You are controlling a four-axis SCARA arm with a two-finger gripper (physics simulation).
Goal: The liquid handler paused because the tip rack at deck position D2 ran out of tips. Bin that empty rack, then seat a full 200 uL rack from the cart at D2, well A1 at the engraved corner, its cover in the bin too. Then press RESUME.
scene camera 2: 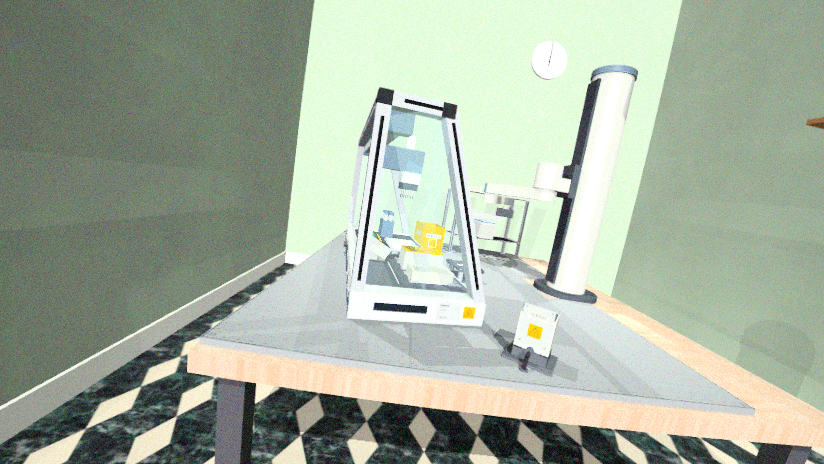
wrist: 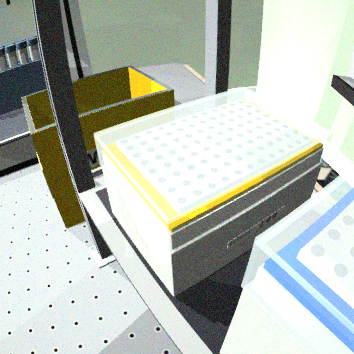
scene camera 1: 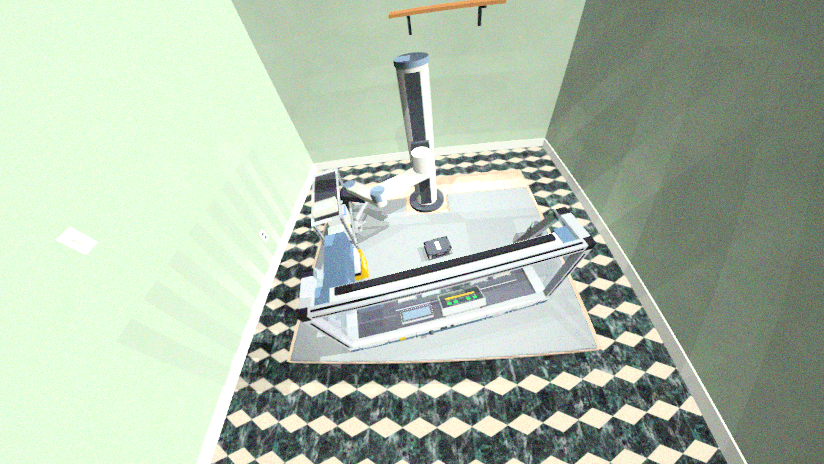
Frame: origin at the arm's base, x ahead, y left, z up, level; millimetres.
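Where they show: gripper, fingertip midpoint: [scene camera 2: 473, 213] [wrist: 151, 54] [scene camera 1: 343, 217]; arm's base, link origin: [scene camera 2: 563, 292] [scene camera 1: 426, 200].
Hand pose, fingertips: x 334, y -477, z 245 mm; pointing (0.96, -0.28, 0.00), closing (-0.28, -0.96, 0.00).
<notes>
Each offset is from my fingertips to the top centre of the thing. "spot": to the spot under its first point.
A white rack with a yellow band and clear cover {48 mm right, 39 mm ahead, 62 mm down} [wrist: 215, 162] stands on the cart [wrist: 60, 100] [scene camera 2: 523, 227]. A blue-banded covered rack {spot: 14 mm right, 81 mm back, 38 mm down} [wrist: 300, 305] is partly cut off at the lower right of the wrist view. The yellow waste bin {25 mm left, 230 mm ahead, 97 mm down} [wrist: 125, 117] [scene camera 2: 429, 237] [scene camera 1: 362, 268] stands beyond the cart post. My gripper [scene camera 2: 505, 220] is open and empty at the cart; its fingers do not show in the wrist view. Pale racks [scene camera 2: 427, 270] sit on the liquid handler's deck; I cannot tell which is at D2. The RESUME button and the engraved corner are not readable.
The liquid handler's frame [scene camera 2: 412, 305] [scene camera 1: 444, 270] encloses the deck. Cart posts rise between the racks and the bin. A dark tube holder {spot: 152 mm left, 436 mm ahead, 126 mm down} [wrist: 20, 82] is at the wrist view's left. A dark box {525 mm left, 118 mm ahead, 176 mm down} [scene camera 1: 437, 246] and an upright white plate {1103 mm left, 75 mm ahead, 104 mm down} [scene camera 2: 536, 329] stand on the bench.
</notes>
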